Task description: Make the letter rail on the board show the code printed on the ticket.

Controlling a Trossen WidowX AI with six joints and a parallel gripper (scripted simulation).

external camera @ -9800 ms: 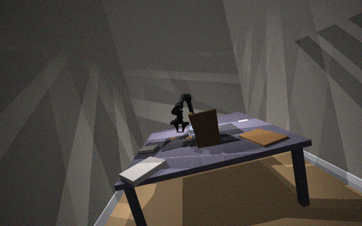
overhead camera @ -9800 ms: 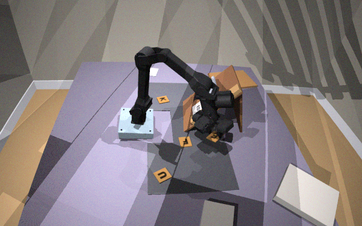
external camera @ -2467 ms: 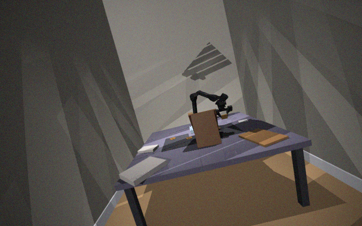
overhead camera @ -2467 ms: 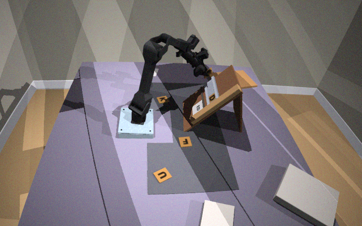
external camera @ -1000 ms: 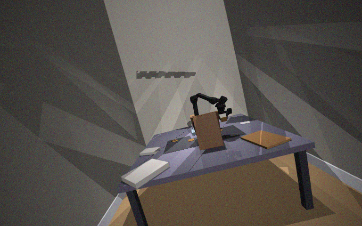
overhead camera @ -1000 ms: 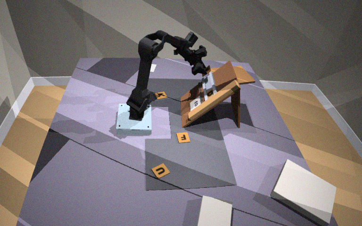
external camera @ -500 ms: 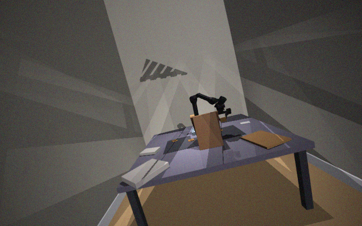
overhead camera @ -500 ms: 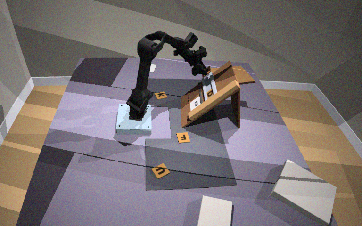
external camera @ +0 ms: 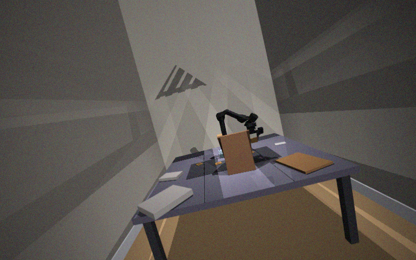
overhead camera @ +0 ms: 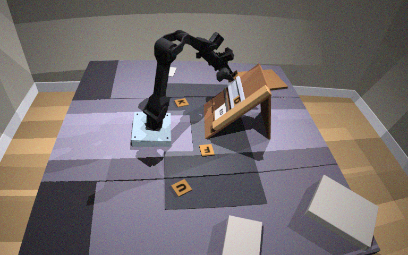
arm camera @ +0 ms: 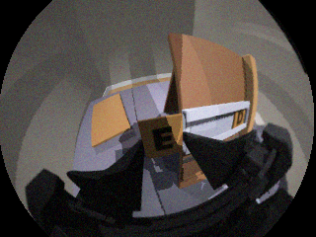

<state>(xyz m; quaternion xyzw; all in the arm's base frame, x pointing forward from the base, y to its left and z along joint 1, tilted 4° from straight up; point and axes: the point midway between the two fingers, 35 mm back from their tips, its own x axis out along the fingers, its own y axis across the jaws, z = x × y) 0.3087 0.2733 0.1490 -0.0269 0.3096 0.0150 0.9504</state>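
My gripper tip is now 180 mm to the left of the white ticket, 80 mm above it and 50 mm past it. Also, from my gripper tip: white card: 350 mm behind, 250 mm to the left, 170 mm below; then flat wooden slab: 260 mm to the left, 220 mm ahead, 160 mm below; then dark grey mat: 240 mm to the right, 170 mm below, 140 mm behind.
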